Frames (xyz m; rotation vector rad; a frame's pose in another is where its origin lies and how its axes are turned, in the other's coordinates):
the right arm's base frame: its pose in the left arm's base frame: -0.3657 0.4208 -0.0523 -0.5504 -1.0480 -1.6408
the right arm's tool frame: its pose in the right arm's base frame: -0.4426 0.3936 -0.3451 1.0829 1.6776 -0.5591
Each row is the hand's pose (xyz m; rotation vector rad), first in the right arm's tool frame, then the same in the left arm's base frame.
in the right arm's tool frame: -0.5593 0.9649 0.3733 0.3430 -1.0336 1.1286
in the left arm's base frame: -0.2634 0.2101 0.6407 0.6739 -2.0917 -0.8623
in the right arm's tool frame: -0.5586 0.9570 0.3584 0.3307 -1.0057 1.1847
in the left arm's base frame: -0.2517 0.2205 0.6343 0.6511 -2.0917 -0.7960
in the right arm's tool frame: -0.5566 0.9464 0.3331 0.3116 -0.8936 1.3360
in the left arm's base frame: -0.2310 0.2366 0.6258 0.6203 -2.0796 -0.5931
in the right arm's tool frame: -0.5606 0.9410 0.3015 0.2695 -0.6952 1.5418
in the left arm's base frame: -0.2075 0.2587 0.6249 0.5849 -2.0194 -0.2959
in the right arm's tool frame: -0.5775 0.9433 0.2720 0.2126 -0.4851 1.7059
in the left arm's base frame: -0.1913 0.2866 0.6359 0.5581 -1.9218 -0.0359
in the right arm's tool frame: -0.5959 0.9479 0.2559 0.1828 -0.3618 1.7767
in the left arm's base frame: -0.1868 0.3075 0.6485 0.5549 -1.8570 0.0948
